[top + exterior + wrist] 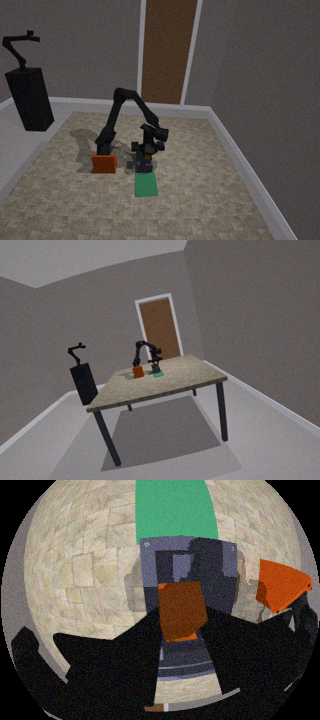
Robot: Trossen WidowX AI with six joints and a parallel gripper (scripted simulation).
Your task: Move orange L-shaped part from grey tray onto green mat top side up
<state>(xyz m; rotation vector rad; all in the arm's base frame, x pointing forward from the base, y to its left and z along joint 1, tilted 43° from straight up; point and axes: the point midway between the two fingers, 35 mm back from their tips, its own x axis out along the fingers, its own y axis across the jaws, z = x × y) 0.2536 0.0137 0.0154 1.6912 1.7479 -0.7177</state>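
Now: the green mat 1 cm behind my gripper tip, 14 cm to the right of it and 8 cm below it. The rest, counted from my gripper tip: orange L-shaped part: 2 cm behind, 4 cm to the left, 3 cm below.
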